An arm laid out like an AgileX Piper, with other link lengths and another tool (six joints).
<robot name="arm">
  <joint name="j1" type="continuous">
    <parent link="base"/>
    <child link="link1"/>
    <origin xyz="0 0 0.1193" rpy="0 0 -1.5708"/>
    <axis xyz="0 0 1"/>
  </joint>
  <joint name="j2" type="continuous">
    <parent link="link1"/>
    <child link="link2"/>
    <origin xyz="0 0 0" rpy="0 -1.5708 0"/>
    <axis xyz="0 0 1"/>
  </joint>
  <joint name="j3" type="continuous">
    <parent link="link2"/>
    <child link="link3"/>
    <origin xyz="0.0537 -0.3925 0" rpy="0 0 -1.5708"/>
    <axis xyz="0 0 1"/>
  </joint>
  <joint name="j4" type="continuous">
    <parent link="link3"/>
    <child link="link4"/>
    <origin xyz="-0.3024 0.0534 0" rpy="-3.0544 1.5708 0"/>
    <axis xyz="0 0 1"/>
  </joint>
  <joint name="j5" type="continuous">
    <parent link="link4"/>
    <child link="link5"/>
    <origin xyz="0 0 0" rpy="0 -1.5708 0"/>
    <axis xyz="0 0 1"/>
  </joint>
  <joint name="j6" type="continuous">
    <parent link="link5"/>
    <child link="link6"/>
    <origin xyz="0.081 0 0" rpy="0 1.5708 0"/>
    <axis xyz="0 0 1"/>
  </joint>
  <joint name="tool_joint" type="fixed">
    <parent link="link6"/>
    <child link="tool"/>
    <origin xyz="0.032 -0.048 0.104" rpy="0 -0.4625 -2.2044"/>
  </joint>
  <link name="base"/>
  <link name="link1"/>
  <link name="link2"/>
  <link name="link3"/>
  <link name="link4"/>
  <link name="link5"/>
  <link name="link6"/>
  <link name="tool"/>
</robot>
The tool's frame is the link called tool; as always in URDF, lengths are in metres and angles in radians. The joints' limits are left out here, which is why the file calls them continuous.
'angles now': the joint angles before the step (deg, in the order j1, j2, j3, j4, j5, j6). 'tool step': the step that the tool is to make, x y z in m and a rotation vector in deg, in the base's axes. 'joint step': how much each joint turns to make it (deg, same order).
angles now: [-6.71 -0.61 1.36 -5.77 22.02 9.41]
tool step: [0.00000 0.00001 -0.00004 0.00 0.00 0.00]
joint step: [-0.01 0.00 0.01 0.02 0.00 -0.02]
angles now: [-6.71 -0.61 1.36 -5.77 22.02 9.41]
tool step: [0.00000 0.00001 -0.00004 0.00 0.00 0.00]
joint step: [-0.01 0.00 0.01 0.02 0.00 -0.02]
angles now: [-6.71 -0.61 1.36 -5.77 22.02 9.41]
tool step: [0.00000 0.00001 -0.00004 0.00 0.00 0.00]
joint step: [-0.01 0.00 0.01 0.02 0.00 -0.02]
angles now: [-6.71 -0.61 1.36 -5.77 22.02 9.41]
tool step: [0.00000 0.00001 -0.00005 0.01 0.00 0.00]
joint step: [0.00 0.00 0.01 0.02 0.00 -0.01]
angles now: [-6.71 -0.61 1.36 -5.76 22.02 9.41]
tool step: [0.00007 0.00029 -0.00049 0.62 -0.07 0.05]
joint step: [0.00 0.00 0.00 0.63 0.00 0.00]
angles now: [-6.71 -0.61 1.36 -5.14 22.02 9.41]
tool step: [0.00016 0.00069 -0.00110 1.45 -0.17 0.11]
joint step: [0.00 0.00 0.01 1.47 0.00 -0.01]
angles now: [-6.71 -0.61 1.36 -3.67 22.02 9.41]
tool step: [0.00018 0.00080 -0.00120 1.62 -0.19 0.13]
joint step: [0.01 -0.01 0.00 1.62 0.00 0.01]
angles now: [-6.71 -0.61 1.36 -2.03 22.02 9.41]
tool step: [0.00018 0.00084 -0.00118 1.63 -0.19 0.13]
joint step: [0.01 -0.01 0.00 1.64 0.01 0.01]
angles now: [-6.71 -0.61 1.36 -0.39 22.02 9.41]
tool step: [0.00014 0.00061 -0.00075 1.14 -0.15 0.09]
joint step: [0.00 0.00 0.00 1.16 -0.02 0.00]
